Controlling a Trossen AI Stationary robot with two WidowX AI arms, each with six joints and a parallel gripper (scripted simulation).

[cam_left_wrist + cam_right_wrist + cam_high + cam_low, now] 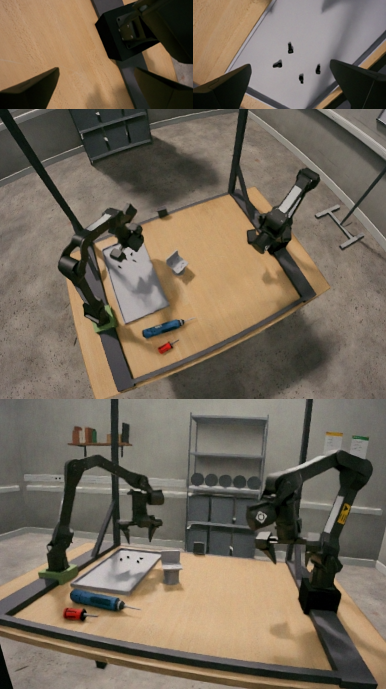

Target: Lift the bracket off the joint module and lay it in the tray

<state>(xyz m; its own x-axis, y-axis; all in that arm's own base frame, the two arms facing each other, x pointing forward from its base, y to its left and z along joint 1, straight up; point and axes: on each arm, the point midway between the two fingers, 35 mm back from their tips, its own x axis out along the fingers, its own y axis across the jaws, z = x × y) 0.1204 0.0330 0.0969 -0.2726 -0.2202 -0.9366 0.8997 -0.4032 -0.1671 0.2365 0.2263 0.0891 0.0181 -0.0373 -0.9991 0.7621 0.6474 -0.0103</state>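
My right gripper is now 170 mm to the right of the bracket, 140 mm short of it and 50 mm above it. Round my right hand: grey joint module (170 mm to the left, 140 mm ahead, 100 mm below); then tray (120 mm below, 70 mm ahead, 40 mm to the right); then red screwdriver (440 mm ahead, 110 mm below, 20 mm to the right).
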